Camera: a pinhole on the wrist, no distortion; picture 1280 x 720 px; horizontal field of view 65.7 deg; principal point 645.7 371.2 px. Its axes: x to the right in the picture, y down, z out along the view. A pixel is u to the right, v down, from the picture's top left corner.
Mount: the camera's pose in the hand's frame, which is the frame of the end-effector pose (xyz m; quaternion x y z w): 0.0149 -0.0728 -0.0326 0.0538 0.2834 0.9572 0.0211
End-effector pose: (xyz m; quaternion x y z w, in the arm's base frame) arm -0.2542 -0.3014 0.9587 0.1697 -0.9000 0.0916 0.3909
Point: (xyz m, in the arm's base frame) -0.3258 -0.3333 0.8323
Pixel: 1061 558
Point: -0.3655 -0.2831 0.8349
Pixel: 936 318
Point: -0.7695 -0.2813 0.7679
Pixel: 478 417
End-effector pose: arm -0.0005 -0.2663 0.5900 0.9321 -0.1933 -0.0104 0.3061
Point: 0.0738 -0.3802 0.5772
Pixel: 170 51
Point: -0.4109 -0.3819 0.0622
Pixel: outside the picture
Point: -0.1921 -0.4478 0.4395
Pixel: 1195 367
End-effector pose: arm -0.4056 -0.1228 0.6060 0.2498 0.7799 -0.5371 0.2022
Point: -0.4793 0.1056 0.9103
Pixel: behind the camera
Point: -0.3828 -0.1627 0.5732
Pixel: 936 58
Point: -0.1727 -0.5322 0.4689
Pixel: 1155 576
